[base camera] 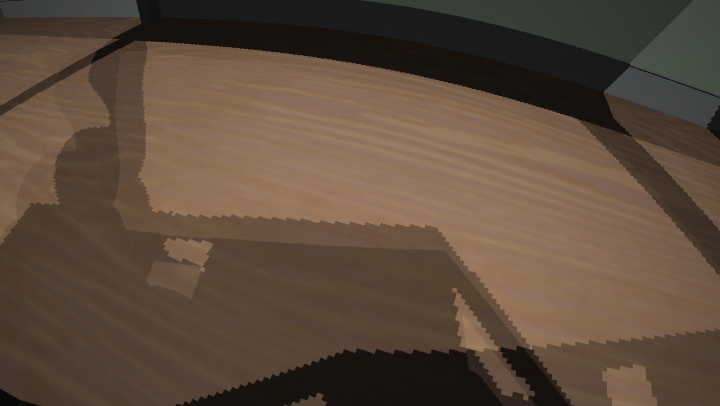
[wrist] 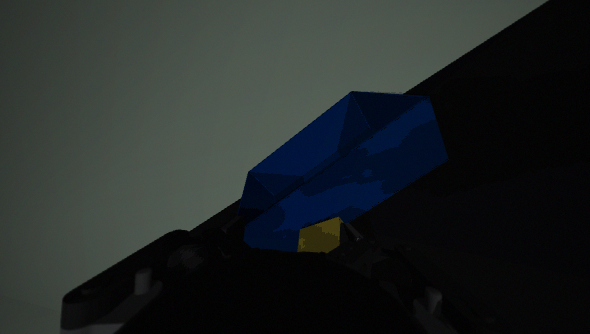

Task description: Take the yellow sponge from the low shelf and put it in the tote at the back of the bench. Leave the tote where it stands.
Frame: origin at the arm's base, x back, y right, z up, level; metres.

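Seen in the pictures: gripper, between the fingertips: [wrist: 292, 230].
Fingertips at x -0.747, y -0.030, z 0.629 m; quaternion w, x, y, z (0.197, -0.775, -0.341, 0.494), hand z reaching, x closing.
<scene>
Pixels of each thing's top centre, then the offset from my fingertips to it. Level surfaces: height alone.
- yellow sponge, centre of its top: [wrist: 317, 261] dx -0.012, dy -0.012, dz -0.067 m
- blue tote, centre of its top: [wrist: 304, 148] dx -0.162, dy +0.068, dz -0.012 m
- dark bench, height of its surface: dz -0.112 m
The yellow sponge [wrist: 320, 236] shows low in the wrist view, in front of the near wall of the blue tote. Its lower part is hidden by the dark gripper body. The blue tote [wrist: 345, 170] stands on the dark bench [wrist: 520, 120], by the pale wall. My gripper [wrist: 292, 230] is open and holds nothing. The sponge appears in the gap between its fingertips, nearer the right one; how far it is from them in depth I cannot tell. The gripper, sponge and tote do not show in the base camera view.
The pale wall [wrist: 150, 100] rises behind the bench. In the base camera view, wood-grain floor [base camera: 352, 141] carries large shadows, one shaped like the arm. A dark band [base camera: 352, 45] and green-grey wall [base camera: 554, 25] border it at the top.
</scene>
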